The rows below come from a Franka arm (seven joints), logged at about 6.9 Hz.
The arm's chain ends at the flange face. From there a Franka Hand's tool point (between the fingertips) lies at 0.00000 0.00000 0.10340 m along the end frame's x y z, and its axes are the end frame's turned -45 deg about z.
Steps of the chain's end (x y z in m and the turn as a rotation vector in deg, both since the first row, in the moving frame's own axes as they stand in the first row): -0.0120, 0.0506, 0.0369, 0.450, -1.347, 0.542; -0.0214, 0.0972, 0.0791, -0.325, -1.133, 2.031; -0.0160, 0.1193, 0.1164, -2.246, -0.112, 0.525; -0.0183, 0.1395, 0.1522, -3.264, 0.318, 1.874; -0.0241, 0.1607, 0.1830, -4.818, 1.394, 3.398; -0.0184, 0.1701, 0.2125, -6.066, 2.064, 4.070; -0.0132, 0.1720, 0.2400, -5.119, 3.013, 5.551; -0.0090, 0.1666, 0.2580, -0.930, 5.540, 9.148
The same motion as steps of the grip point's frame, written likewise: -0.0454, 0.0250, 0.0369, 1.271, -0.634, 0.542; -0.0857, 0.0525, 0.0791, 0.571, -1.031, 2.031; -0.0987, 0.0758, 0.1163, -1.509, -1.667, 0.525; -0.1154, 0.0902, 0.1520, -2.533, -2.083, 1.874; -0.1353, 0.1044, 0.1826, -4.393, -2.421, 3.398; -0.1387, 0.1174, 0.2119, -5.749, -2.830, 4.070; -0.1341, 0.1225, 0.2394, -5.750, -1.489, 5.551; -0.1190, 0.1201, 0.2575, -4.575, 3.260, 9.148
